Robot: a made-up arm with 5 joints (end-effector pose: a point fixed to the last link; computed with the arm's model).
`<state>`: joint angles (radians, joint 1 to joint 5).
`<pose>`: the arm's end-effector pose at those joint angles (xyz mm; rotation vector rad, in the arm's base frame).
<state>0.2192 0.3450 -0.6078 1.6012 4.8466</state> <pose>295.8 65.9 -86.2 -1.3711 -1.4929 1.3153</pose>
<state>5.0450 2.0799 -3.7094 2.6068 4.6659</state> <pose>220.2 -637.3 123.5 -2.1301 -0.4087 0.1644</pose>
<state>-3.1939 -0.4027 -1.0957 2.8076 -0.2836</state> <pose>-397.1 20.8 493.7 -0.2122 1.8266 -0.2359</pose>
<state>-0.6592 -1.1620 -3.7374 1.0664 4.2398</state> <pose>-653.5 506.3 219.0 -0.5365 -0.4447 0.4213</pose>
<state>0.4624 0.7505 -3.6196 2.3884 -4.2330</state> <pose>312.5 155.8 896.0 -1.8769 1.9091 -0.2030</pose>
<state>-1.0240 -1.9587 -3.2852 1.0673 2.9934</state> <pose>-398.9 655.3 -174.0 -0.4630 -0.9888 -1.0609</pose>
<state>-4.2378 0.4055 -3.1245 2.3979 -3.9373</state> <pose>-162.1 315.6 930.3 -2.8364 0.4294 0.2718</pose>
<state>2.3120 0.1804 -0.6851 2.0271 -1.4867</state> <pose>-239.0 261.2 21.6 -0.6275 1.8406 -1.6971</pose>
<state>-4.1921 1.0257 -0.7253 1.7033 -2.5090</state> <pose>-39.9 69.6 -210.2 1.0173 -1.1385 2.3355</pose>
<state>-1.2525 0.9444 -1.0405 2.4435 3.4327</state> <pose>87.1 -264.3 -122.9 -0.5748 -0.5907 -0.9088</pose>
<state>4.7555 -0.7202 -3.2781 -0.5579 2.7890</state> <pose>-30.7 711.2 674.6 -0.8913 -1.3383 -1.5191</pose>
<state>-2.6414 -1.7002 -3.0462 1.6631 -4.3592</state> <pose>743.2 406.2 241.4 -0.0493 -0.0571 2.4233</pose>
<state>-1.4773 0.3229 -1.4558 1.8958 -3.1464</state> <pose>59.4 -633.5 248.5 -1.6756 -1.8490 -0.6756</pose>
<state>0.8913 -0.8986 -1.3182 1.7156 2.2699</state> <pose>182.2 225.6 815.3 -2.0376 1.6793 0.0066</pose>
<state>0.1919 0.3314 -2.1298 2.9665 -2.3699</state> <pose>539.3 104.8 608.8 -0.5796 -1.9430 0.6210</pose>
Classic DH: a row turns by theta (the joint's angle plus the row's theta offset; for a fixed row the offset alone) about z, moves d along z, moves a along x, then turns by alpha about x. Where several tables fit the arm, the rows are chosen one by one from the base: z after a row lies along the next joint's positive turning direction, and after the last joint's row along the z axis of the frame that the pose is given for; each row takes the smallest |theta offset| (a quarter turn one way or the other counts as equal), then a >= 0, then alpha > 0; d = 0 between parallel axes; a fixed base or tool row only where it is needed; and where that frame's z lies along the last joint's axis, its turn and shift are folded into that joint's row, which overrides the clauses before.
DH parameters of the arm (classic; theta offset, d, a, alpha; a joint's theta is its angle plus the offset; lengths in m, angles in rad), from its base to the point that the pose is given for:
joint 1: 0 0.26 0 -1.5708
joint 2: -1.3847 0 0.2595 0
joint 3: -0.4088 0 -0.5342 0
joint 4: -1.3481 0 -0.077 1.5708
joint 5: 3.1416 0.098 0 0

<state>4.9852 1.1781 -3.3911 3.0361 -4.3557</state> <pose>156.6 -559.5 596.7 -0.1120 -2.6699 -1.1091</pose>
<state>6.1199 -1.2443 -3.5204 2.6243 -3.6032</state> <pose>-690.0 113.7 359.9 -0.1511 1.0052 -0.5711</pose>
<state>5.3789 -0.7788 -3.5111 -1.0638 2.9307</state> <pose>-433.4 551.0 460.9 -0.7755 -2.1466 -0.6055</pose>
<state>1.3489 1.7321 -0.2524 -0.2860 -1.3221</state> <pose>-71.9 -318.9 -100.9 0.6029 2.5148 -1.7571</pose>
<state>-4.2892 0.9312 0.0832 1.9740 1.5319</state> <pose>97.7 -216.9 83.4 0.1500 0.0353 0.3835</pose>
